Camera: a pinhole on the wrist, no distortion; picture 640 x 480 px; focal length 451.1 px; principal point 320.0 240.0 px. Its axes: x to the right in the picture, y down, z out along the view. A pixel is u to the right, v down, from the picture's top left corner.
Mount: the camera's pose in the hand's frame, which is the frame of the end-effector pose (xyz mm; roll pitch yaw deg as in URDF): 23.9 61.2 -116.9 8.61 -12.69 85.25
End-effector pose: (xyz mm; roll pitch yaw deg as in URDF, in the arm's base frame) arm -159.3 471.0 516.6 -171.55 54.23 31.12
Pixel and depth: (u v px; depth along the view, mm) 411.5 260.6 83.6
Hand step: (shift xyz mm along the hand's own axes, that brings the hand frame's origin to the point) 32.5 58.7 -32.0
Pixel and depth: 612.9 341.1 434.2
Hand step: 7.5 240.7 378.1
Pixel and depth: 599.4 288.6 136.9
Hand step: 34.1 113.0 35.9
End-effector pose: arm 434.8 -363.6 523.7 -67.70 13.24 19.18
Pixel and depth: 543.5 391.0 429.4
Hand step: -44.6 176.8 365.0
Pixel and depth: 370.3 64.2 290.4
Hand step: 176.4 20.7 153.8
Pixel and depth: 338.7 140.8 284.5
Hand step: 124.0 4.5 151.0
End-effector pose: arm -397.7 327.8 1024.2 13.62 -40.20 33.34
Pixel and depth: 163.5 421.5 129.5
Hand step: -14.2 -9.6 5.8
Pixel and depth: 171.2 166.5 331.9
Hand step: 112.0 -123.9 171.3
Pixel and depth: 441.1 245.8 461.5
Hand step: 88.6 76.3 356.3
